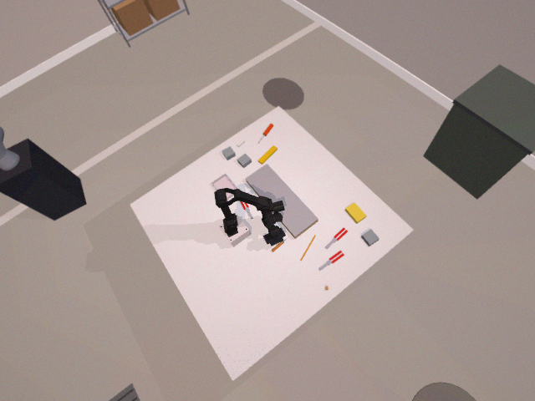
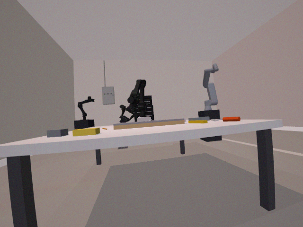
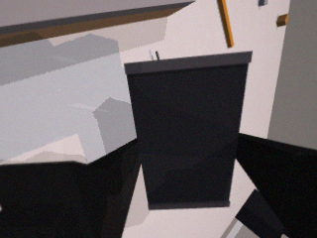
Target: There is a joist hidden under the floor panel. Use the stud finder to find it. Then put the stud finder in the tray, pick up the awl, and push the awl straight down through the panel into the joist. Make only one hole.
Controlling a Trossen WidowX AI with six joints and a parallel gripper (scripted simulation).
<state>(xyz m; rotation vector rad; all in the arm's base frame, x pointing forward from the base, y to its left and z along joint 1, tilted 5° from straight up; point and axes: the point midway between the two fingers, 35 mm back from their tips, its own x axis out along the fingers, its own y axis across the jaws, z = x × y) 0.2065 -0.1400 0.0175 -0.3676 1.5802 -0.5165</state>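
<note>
Right now the square light is 3 cm ahead of my gripper tip, 3 cm to the right of it and 3 cm below it. Round my gripper tip: orange pencil (14 cm ahead, 14 cm to the right, 7 cm below); stud finder (2 cm ahead, 2 cm to the right, 2 cm below); awl (2 cm ahead, 4 cm to the right, 6 cm below).
</note>
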